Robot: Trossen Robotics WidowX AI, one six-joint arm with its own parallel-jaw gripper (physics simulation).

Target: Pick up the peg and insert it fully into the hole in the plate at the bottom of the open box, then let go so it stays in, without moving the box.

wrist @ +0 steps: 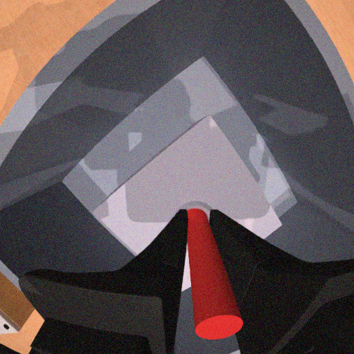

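Observation:
The red peg (214, 280) is held between the two black fingers of my gripper (197, 215), which is shut on it. Its bright red end faces the camera, and its far end points down at the plate. The pale square plate (172, 172) lies on the floor of the open grey box (225, 42). A grey arc of the hole's rim (199, 204) shows just behind the fingertips; the rest of the hole is hidden by the peg and fingers. The peg's far end is at the hole, but how deep it sits cannot be told.
The box's dark walls slope up around the plate on several sides. Wooden table top (25, 30) shows beyond the rim at the upper left and upper right. A brown block (15, 300) and part of a white thing with a black dot (11, 324) show at the lower left, outside the box.

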